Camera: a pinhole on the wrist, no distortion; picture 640 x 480 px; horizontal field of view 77.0 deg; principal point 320.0 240.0 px. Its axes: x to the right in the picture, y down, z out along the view. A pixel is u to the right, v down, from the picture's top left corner.
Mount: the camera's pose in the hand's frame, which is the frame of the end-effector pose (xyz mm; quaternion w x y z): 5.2 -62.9 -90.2 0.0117 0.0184 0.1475 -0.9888
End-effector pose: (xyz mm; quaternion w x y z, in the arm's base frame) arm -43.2 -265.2 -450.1 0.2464 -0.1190 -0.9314 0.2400
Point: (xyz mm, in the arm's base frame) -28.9 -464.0 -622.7
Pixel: 519 140
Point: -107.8 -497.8 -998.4
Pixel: 476 16
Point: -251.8 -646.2 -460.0
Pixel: 274 400
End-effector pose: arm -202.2 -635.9 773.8 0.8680 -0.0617 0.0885 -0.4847
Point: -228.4 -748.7 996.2
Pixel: 230 203
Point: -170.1 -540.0 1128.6
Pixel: 403 42
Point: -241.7 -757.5 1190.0
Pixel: 274 214
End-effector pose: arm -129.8 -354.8 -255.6 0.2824 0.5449 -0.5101 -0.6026
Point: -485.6 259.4 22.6
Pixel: outside the picture
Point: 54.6 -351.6 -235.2
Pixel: behind the camera
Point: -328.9 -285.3 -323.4
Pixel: 293 87
